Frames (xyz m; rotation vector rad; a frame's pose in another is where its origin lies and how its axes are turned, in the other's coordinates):
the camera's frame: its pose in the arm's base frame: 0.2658 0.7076 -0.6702 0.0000 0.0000 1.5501
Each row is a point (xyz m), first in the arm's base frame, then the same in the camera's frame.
Working: the arm's base frame: its pose in the camera's frame: -0.7129 0.2511 0.6702 0.0000 0.0000 -1.5501

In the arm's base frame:
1: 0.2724 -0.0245 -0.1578
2: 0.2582 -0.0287 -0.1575
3: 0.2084 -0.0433 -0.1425
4: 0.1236 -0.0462 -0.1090
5: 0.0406 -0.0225 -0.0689
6: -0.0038 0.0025 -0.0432
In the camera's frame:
1: -0.7318 -0.0217 0.5124
2: -0.7363 -0.0076 0.5127
3: -0.7519 0.0418 0.5277
4: -0.7566 0.1266 0.5612
5: -0.7346 0.2100 0.6013
6: -0.7105 0.2550 0.6270

